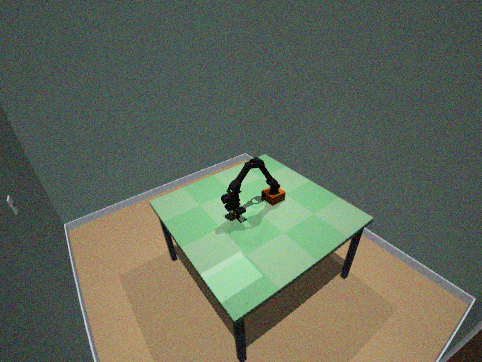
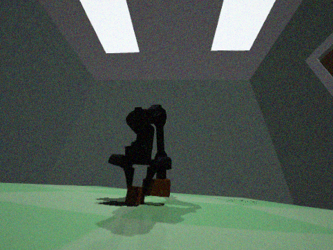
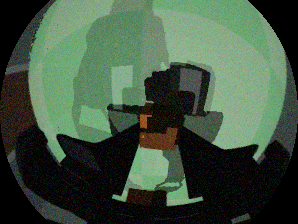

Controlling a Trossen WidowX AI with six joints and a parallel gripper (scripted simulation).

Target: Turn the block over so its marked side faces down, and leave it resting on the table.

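The block is 10 mm behind my gripper tip.
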